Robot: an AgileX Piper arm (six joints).
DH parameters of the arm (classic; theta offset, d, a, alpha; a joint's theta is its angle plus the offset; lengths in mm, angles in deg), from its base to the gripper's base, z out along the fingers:
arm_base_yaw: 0 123 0 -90
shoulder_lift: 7.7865 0 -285.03 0
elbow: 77.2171 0 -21.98 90
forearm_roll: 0 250.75 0 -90
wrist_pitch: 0 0 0 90
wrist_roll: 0 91 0 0
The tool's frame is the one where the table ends.
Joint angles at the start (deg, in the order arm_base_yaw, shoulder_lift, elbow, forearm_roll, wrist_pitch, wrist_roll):
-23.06 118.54 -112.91 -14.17 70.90 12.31
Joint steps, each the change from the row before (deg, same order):
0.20 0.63 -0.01 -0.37 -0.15 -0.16
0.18 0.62 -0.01 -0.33 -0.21 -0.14
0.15 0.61 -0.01 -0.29 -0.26 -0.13
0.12 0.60 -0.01 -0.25 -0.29 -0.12
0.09 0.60 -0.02 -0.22 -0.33 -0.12
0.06 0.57 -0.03 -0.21 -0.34 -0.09
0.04 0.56 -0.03 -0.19 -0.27 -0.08
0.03 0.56 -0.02 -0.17 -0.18 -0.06
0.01 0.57 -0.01 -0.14 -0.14 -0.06
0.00 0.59 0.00 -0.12 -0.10 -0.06
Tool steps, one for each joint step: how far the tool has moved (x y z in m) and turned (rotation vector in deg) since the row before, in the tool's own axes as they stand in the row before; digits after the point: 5 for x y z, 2 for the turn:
-0.00016 0.00225 0.00473 0.32 0.34 -0.61
-0.00026 0.00219 0.00467 0.27 0.28 -0.56
-0.00033 0.00204 0.00464 0.23 0.24 -0.51
-0.00037 0.00188 0.00461 0.20 0.21 -0.46
-0.00044 0.00172 0.00462 0.17 0.17 -0.42
-0.00049 0.00145 0.00439 0.16 0.13 -0.36
-0.00036 0.00129 0.00435 0.16 0.20 -0.32
-0.00017 0.00123 0.00441 0.16 0.30 -0.29
-0.00005 0.00114 0.00457 0.15 0.37 -0.27
0.00006 0.00114 0.00479 0.14 0.45 -0.26

